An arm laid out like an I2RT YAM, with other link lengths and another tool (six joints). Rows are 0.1 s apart.
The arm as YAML. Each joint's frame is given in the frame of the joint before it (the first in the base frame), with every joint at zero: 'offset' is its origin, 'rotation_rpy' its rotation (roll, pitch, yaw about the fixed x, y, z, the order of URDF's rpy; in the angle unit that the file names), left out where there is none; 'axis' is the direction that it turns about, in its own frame. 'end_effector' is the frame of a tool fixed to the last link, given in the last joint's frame.
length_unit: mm
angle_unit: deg
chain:
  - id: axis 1
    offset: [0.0, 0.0, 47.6]
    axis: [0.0, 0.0, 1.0]
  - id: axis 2
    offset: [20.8, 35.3, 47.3]
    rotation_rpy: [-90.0, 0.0, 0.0]
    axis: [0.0, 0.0, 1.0]
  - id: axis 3
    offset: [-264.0, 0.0, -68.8]
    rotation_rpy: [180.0, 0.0, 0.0]
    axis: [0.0, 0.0, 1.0]
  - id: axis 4
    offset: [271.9, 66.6, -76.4]
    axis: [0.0, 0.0, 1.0]
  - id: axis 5
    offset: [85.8, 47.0, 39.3]
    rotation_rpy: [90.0, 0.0, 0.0]
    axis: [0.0, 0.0, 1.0]
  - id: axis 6
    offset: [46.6, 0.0, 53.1]
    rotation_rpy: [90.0, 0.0, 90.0]
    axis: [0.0, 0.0, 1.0]
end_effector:
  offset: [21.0, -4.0, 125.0]
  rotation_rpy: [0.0, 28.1, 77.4]
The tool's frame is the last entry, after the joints.
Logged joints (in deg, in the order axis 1, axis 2, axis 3, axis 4, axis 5, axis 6), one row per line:
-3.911 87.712 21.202 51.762 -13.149 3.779
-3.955 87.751 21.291 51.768 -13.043 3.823
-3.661 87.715 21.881 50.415 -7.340 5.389
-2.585 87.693 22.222 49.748 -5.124 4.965
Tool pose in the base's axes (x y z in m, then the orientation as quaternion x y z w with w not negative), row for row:
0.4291 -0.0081 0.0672 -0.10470 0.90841 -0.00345 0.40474
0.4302 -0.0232 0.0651 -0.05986 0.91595 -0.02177 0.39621
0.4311 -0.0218 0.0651 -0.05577 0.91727 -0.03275 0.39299
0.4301 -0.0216 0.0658 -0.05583 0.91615 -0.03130 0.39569
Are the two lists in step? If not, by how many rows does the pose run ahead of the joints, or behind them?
The pose runs 1 row ahead of the joints: the pose in row i belongs to the joints in row i + 1.
